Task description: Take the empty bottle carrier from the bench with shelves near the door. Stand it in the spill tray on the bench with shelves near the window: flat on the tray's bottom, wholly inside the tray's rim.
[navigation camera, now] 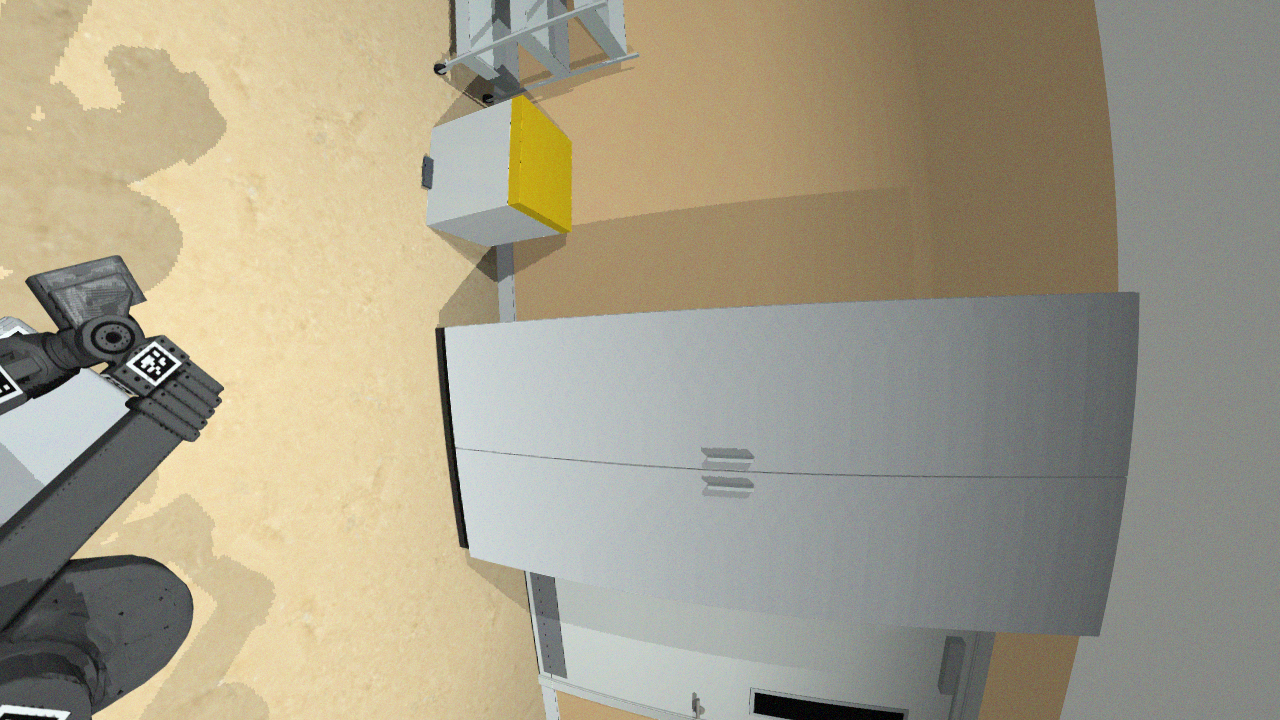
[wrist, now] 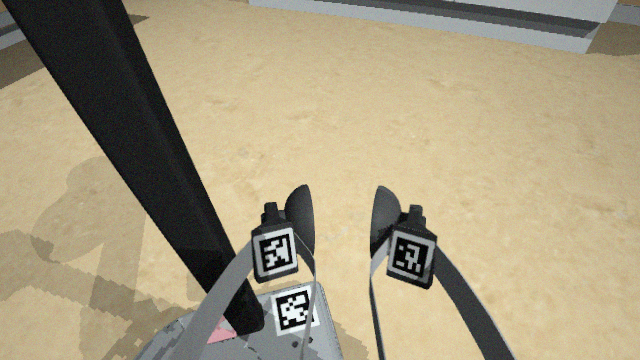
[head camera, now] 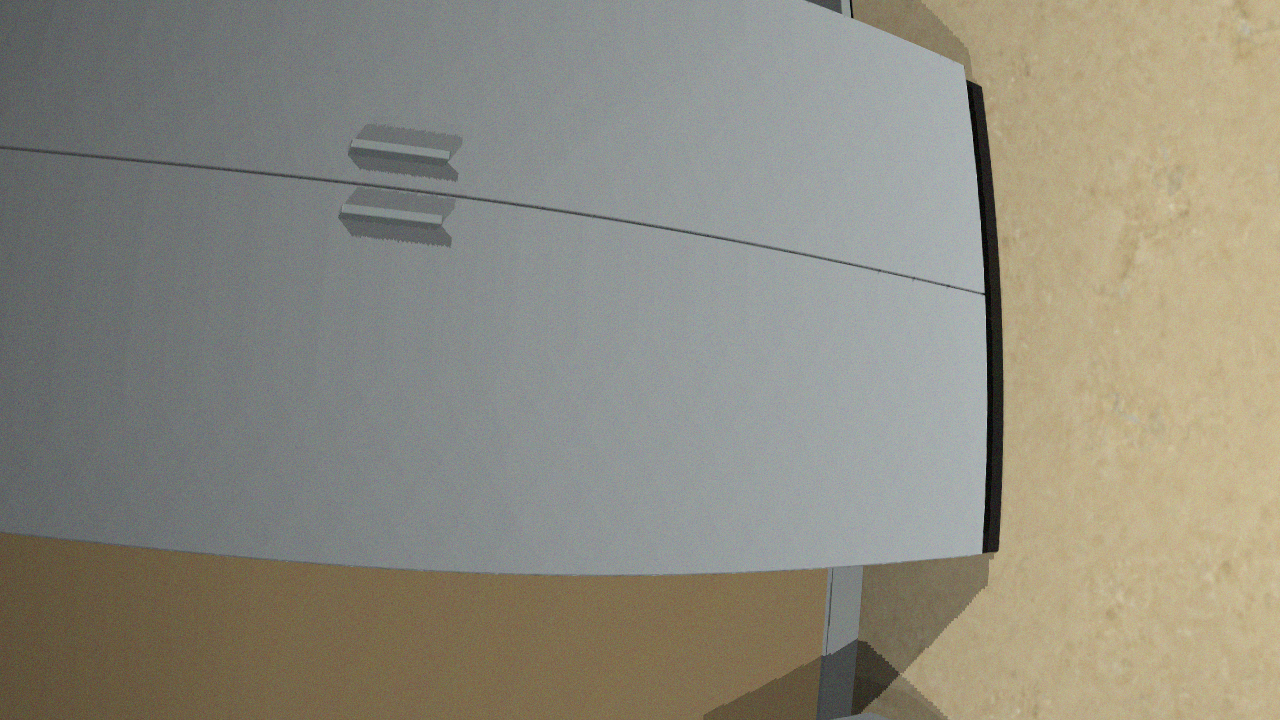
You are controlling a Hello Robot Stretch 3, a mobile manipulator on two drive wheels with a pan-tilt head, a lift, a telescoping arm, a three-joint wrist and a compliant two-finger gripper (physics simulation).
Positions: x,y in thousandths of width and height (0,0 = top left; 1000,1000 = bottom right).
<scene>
A tall grey double-door cabinet (navigation camera: 749,644): 123 cm from the lens. A grey box with yellow face (navigation camera: 393,242): 152 cm from the lens. The marked spots on the grey box with yellow face and the tall grey double-door cabinet are 163 cm apart.
</scene>
